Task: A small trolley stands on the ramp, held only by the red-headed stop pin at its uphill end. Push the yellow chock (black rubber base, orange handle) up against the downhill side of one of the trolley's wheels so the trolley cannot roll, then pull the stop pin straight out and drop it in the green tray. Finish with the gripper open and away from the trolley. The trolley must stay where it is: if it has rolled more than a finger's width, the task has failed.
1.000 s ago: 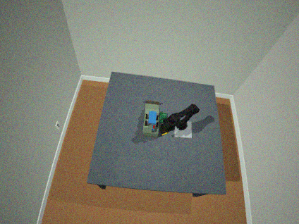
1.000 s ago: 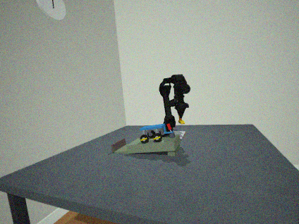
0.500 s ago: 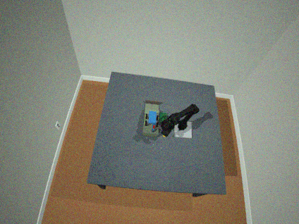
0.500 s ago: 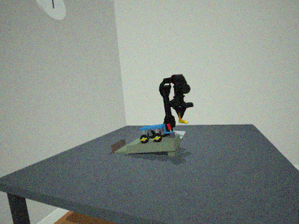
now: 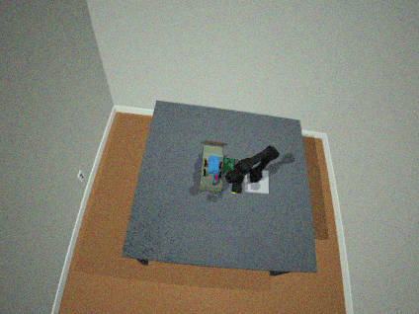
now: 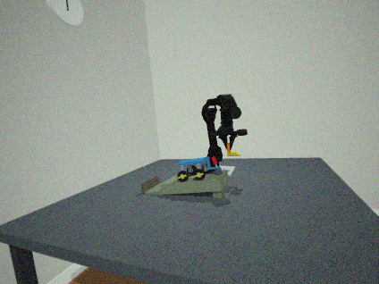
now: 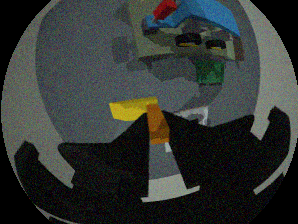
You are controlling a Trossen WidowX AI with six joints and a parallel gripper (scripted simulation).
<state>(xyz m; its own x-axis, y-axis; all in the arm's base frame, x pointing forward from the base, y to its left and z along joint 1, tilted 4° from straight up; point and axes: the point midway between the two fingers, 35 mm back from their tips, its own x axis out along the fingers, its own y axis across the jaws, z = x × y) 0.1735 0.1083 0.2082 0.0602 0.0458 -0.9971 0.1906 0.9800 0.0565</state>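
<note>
Now: gripper tip 130 mm short of the red-headed stop pin, 50 mm to the left of it and 50 mm above it. From my gripper tip the other things lie so: yellow chock 20 mm to the left, 10 mm below, 10 mm ahead; olive ramp 160 mm to the right, 140 mm ahead, 130 mm below; blue trolley 150 mm to the right, 140 mm ahead, 60 mm below.
</note>
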